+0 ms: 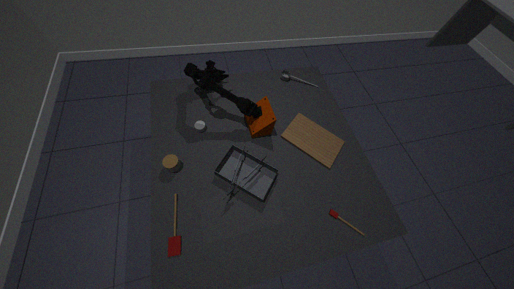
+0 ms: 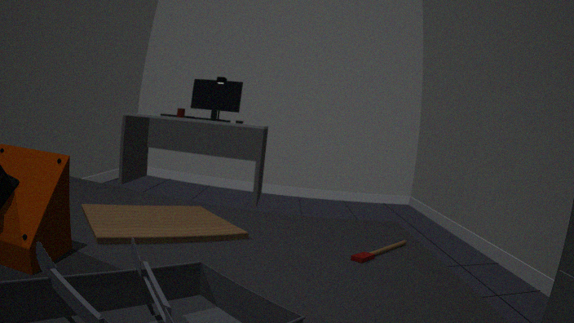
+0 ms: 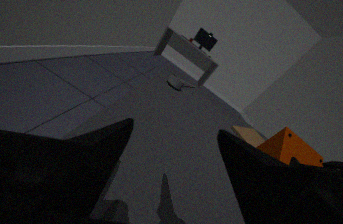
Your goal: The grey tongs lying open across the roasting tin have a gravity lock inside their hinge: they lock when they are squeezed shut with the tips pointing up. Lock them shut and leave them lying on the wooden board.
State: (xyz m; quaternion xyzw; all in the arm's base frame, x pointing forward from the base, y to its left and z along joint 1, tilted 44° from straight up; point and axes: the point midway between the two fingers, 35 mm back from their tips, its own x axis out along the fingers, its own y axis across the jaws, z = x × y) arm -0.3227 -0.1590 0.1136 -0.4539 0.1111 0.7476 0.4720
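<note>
My gripper tip is 680 mm short of the roasting tin, 90 mm above it and 50 mm to the right of it. Also, from my gripper tip: wooden board 520 mm to the left, 500 mm ahead, 110 mm below; then white cylinder 350 mm ahead, 200 mm to the right, 100 mm below; then red spatula 920 mm ahead, 330 mm to the right, 110 mm below.
</note>
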